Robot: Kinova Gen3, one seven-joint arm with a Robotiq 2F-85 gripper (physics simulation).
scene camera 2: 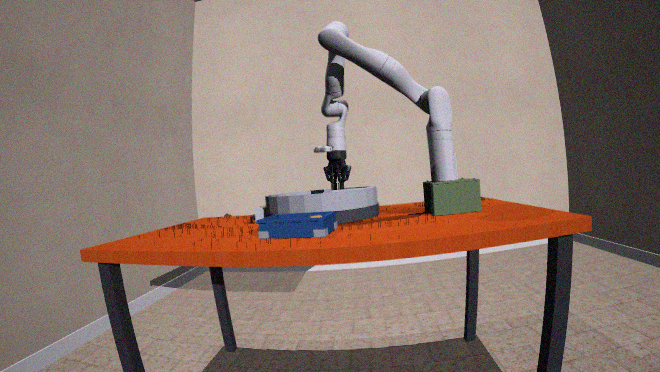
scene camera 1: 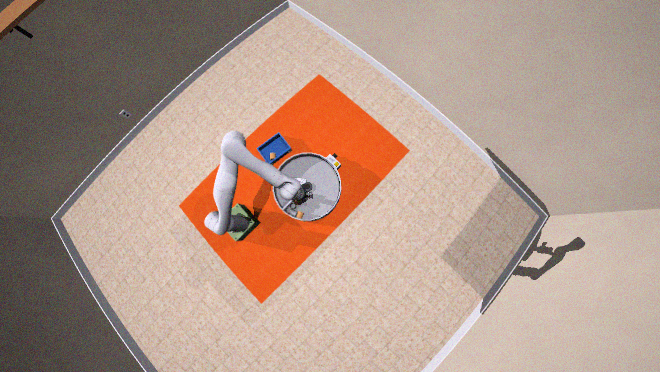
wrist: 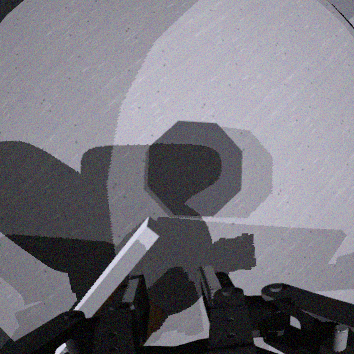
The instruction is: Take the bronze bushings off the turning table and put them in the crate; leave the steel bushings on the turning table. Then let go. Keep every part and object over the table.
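Pixels of known places: gripper, between the fingertips: [wrist: 173, 286]; arm's base, origin of its link: [scene camera 2: 444, 180] [scene camera 1: 240, 223].
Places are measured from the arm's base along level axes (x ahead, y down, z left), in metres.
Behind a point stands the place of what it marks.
Observation:
The turning table [scene camera 1: 327, 182] @(x 0.564, y 0.052, z -0.167 m) [scene camera 2: 352, 199] @(x 0.322, y 0.034, z 0.065 m) [wrist: 280, 75] @(x 0.549, y 0.052, z -0.104 m) is a round grey disc with a raised rim. A bronze bushing [scene camera 1: 300, 214] @(x 0.307, y 0.015, z -0.205 m) lies on it near the rim; in the wrist view a dark brown part [wrist: 156, 317] @(x 0.370, y 0.019, z -0.140 m) shows low down, partly hidden by the left finger. Steel bushings cannot be made out clearly. Another bronze bushing [scene camera 1: 272, 155] [scene camera 2: 316, 217] is in the blue crate [scene camera 1: 279, 145] @(x 0.506, y 0.100, z 0.257 m) [scene camera 2: 290, 228] @(x 0.467, y 0.080, z 0.321 m). My gripper [scene camera 1: 308, 196] @(x 0.392, y 0.016, z -0.133 m) [scene camera 2: 338, 187] @(x 0.392, y 0.016, z -0.133 m) [wrist: 173, 286] @(x 0.392, y 0.016, z -0.133 m) points down over the disc, partly open, with nothing held between its fingers.
A pale bar [wrist: 117, 270] @(x 0.382, y 0.005, z -0.103 m) slants over the disc beside the left finger. A dark octagonal hub [wrist: 232, 172] @(x 0.466, y 0.044, z -0.120 m) is at the disc's middle. A small white box [scene camera 1: 334, 161] @(x 0.689, y 0.046, z -0.098 m) [scene camera 2: 259, 214] @(x 0.685, y 0.072, z -0.040 m) sits at the rim. My arm's green base [scene camera 1: 240, 232] @(x -0.037, y 0.000, z -0.039 m) [scene camera 2: 456, 197] @(x -0.016, y 0.053, z 0.110 m) stands on the orange table [scene camera 1: 320, 105] @(x 0.920, y 0.105, z 0.292 m) [scene camera 2: 175, 252] @(x 0.727, y 0.108, z 0.487 m).

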